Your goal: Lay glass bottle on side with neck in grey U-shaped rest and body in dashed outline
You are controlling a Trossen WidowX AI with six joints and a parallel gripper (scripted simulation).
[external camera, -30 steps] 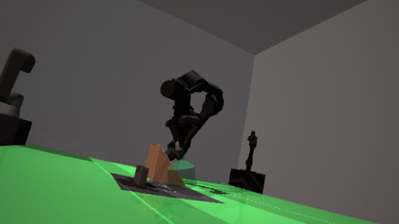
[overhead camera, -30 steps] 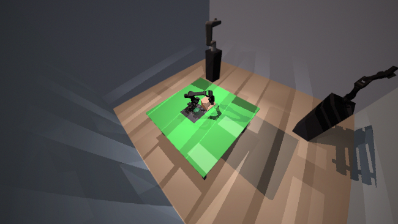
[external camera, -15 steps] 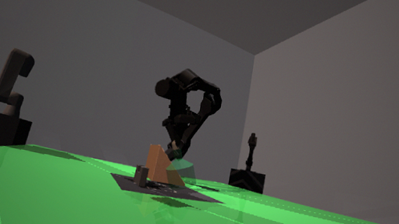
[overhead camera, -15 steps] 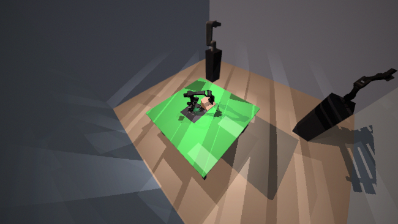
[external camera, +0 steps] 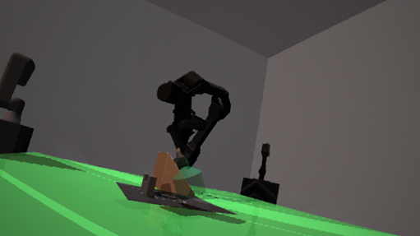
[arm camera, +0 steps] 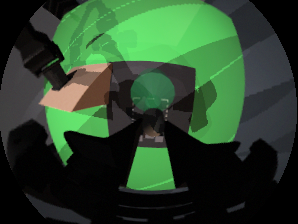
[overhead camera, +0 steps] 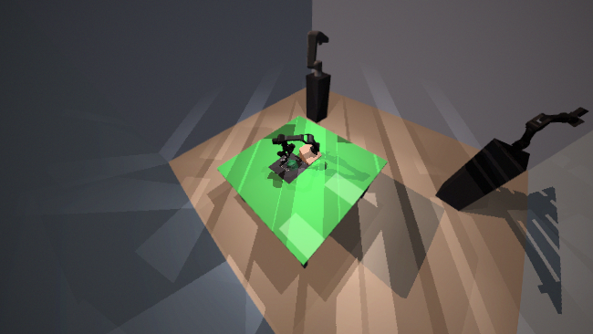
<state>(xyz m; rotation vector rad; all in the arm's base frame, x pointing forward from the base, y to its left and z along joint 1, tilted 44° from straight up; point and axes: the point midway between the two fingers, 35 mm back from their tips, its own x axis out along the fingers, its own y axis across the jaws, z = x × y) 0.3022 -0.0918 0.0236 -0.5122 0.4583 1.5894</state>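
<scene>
The dark mat is 150 mm below my gripper tip. Round my gripper tip: green glass bottle (40 mm below, 20 mm to the left).
</scene>
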